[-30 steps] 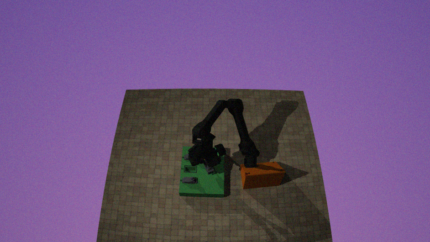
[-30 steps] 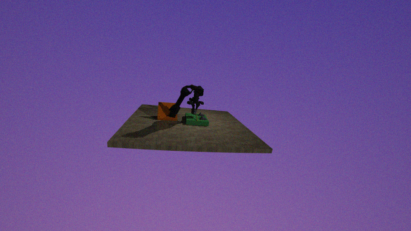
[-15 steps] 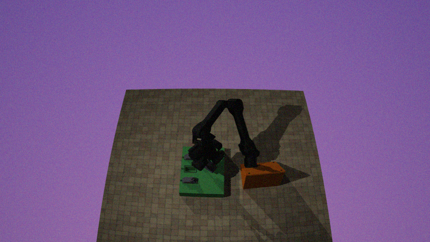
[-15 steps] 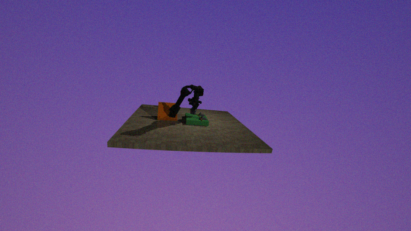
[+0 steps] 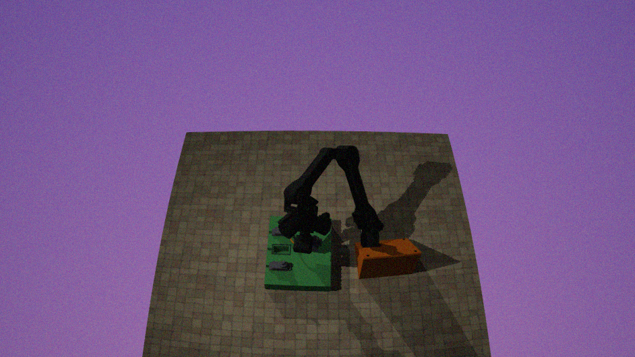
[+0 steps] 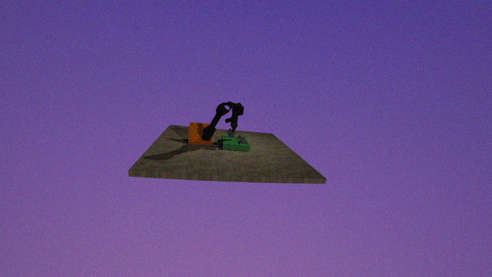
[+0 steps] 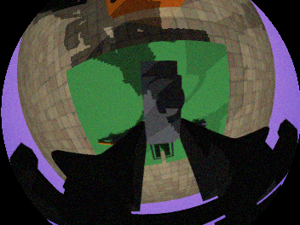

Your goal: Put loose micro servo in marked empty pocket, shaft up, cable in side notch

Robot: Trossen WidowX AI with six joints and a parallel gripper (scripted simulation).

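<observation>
My gripper tip is 10 cm above the green deck and 1 cm past it.
</observation>
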